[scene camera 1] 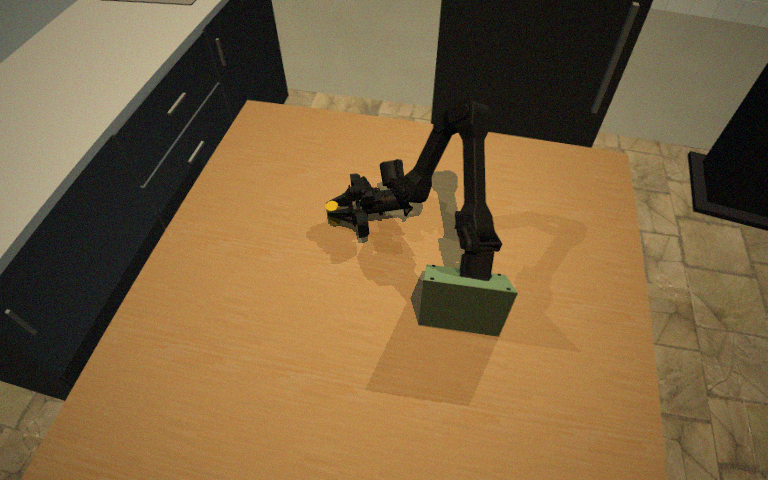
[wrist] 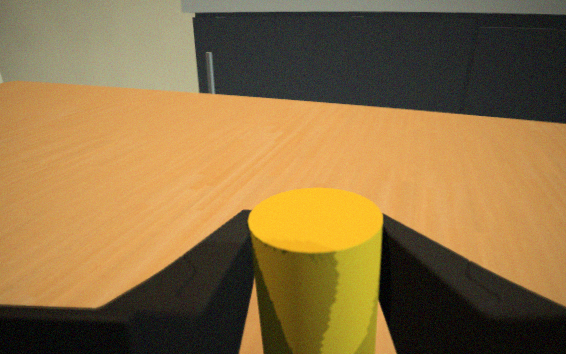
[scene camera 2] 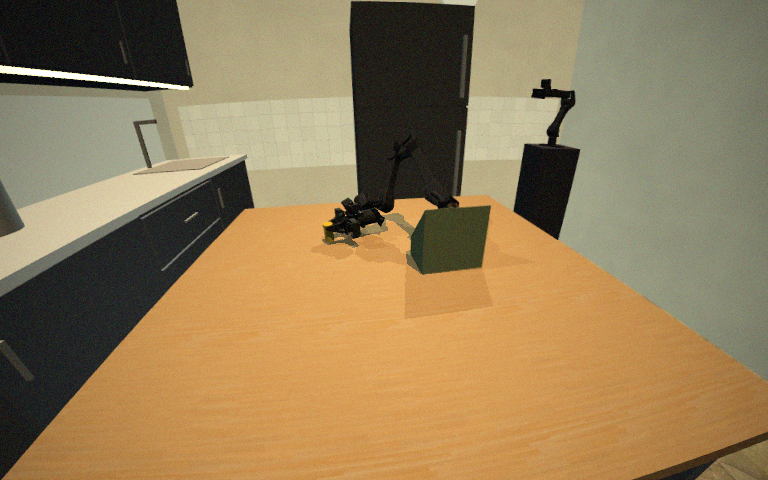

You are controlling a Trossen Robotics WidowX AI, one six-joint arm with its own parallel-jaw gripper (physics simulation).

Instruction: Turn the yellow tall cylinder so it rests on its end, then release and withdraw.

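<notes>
The yellow tall cylinder (scene camera 1: 331,206) (scene camera 2: 327,232) (wrist: 316,220) is upright, with its round end facing up, left of the arm's base in both scene views. My gripper (scene camera 1: 333,210) (scene camera 2: 330,230) (wrist: 311,225) is shut on it, one black finger against each side. The arm's wrist lies nearly level, low over the table. In scene camera 2 the cylinder's lower end is at or very close to the table top, beside its shadow; whether it touches cannot be told. Its lower end is cut off in the wrist view.
The wooden table (scene camera 1: 226,350) (scene camera 2: 339,384) (wrist: 125,150) carries the green base block (scene camera 1: 465,305) (scene camera 2: 453,240) of the arm. Dark cabinets (scene camera 1: 113,226) (scene camera 2: 141,254) (wrist: 350,60) stand beyond the table's left edge. A second arm (scene camera 2: 560,113) stands on a dark pedestal (scene camera 2: 543,186) at the back right.
</notes>
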